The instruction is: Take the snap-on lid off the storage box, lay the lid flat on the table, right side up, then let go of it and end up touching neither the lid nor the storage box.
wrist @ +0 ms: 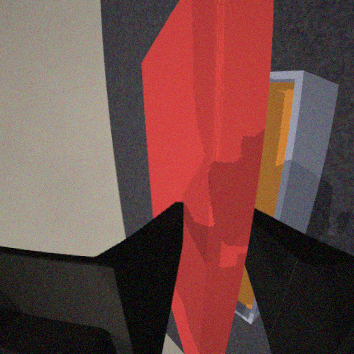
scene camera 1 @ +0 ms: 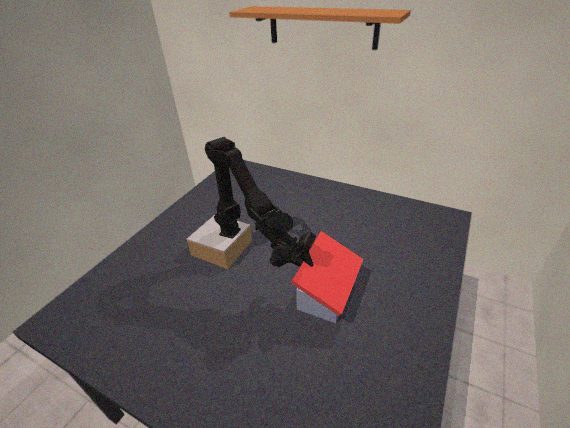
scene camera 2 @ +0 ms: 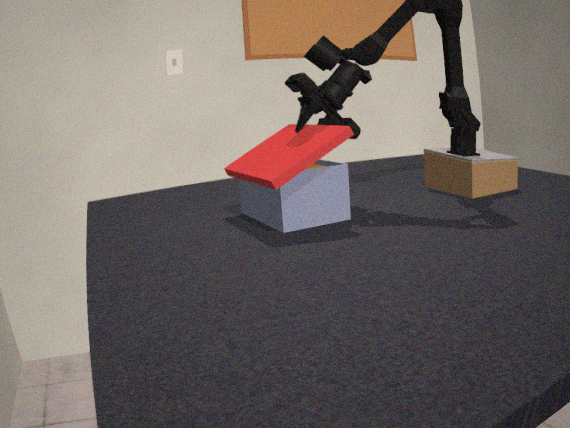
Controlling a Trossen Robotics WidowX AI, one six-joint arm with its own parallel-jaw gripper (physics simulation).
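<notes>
The red lid point(scene camera 1: 332, 275) point(scene camera 2: 280, 157) point(wrist: 175, 130) is tilted on the storage box, top face up. Its edge nearer the arm's base is raised, and its opposite edge is low, at the box's rim. The pale blue-grey storage box point(scene camera 1: 314, 304) point(scene camera 2: 317, 200) point(wrist: 314, 120) stands upright on the table and is partly open under the raised edge. My gripper point(scene camera 1: 306, 264) point(scene camera 2: 312, 131) point(wrist: 208, 210) is shut on the lid's raised edge, one finger on the top face and one below. The lower fingertip is hidden by the lid in both scene views.
Something orange point(wrist: 265, 195) shows inside the box. The arm's base stands on a wooden block with a pale top point(scene camera 1: 210, 255) point(scene camera 2: 450, 175), to one side of the box on the dark table point(scene camera 1: 400, 240) point(scene camera 2: 300, 310). A wooden shelf point(scene camera 1: 320, 15) is high on the wall.
</notes>
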